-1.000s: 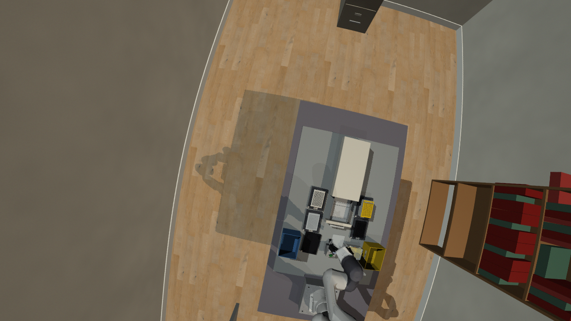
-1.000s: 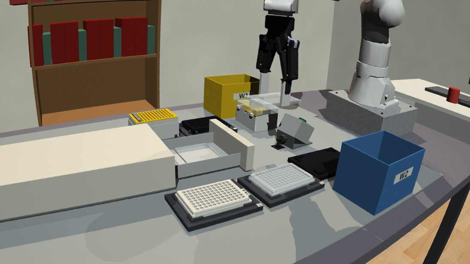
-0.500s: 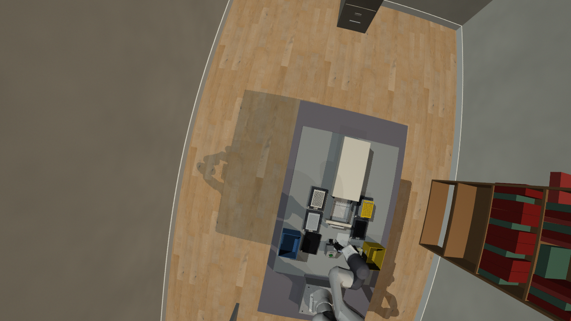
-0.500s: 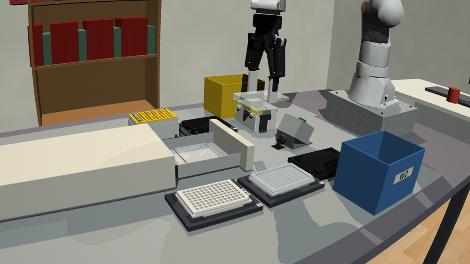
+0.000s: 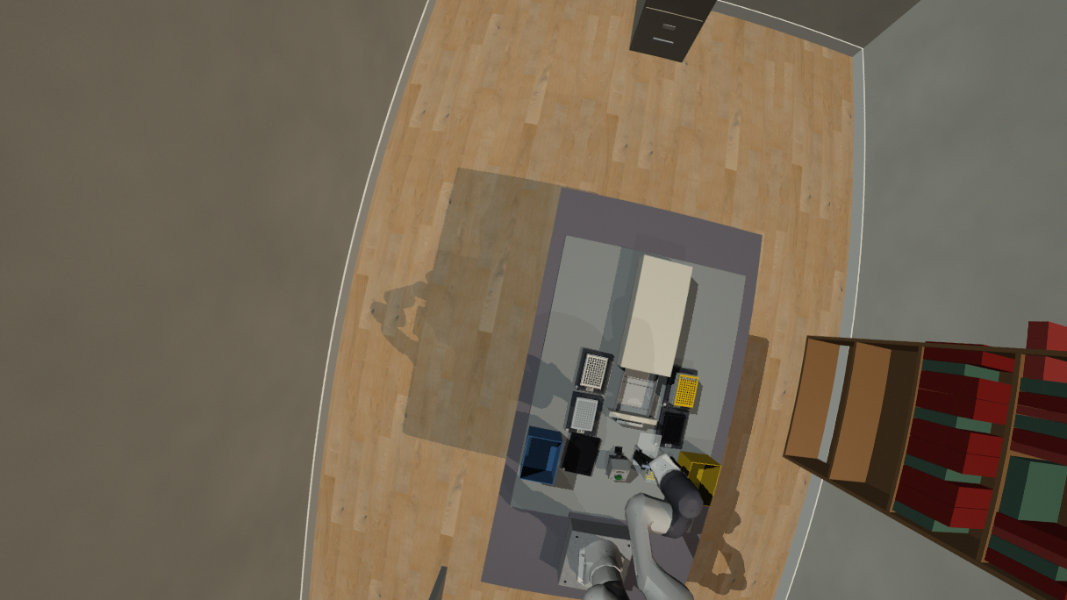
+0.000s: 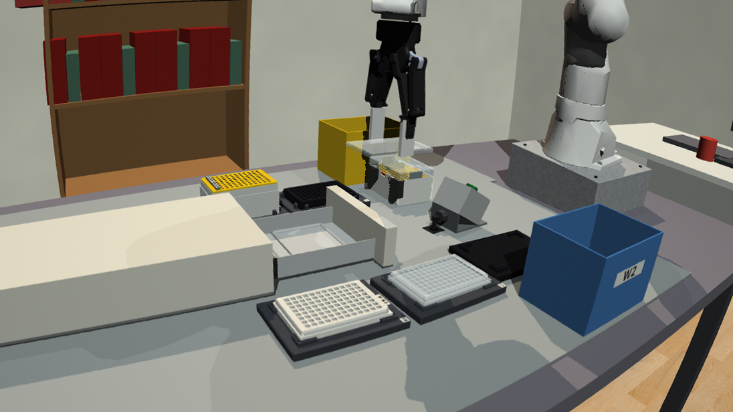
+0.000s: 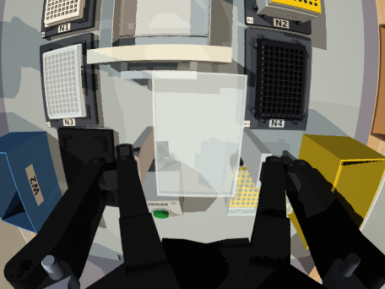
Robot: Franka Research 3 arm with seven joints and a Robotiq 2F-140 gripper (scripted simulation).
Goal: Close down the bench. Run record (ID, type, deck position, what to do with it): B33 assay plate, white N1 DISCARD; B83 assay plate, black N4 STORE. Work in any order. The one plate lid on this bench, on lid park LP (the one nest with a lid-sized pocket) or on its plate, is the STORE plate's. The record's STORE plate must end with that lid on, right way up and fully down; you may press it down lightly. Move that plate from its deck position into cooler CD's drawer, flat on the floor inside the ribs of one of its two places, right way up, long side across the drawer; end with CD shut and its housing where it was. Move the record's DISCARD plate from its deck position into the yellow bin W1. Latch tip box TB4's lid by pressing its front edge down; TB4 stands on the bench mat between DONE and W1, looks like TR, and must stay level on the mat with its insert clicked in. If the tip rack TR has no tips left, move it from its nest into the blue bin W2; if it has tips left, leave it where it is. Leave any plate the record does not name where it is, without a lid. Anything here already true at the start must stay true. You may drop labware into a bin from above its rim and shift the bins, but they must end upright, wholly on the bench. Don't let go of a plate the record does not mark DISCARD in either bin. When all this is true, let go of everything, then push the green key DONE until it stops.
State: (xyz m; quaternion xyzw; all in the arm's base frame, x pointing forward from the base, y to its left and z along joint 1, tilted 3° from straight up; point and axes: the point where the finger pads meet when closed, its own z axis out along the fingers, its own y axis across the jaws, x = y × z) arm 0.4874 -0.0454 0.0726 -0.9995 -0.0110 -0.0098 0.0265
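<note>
The black plate lies 7 cm ahead of my hand, 14 cm to the right of it and 15 cm below it. From my hand the other things lie so: yellow insert: 11 cm behind, 12 cm to the right, 11 cm below; then TB4's clear lid: 11 cm behind, 12 cm to the right, 11 cm below; then clear plate lid: 2 cm below.
</note>
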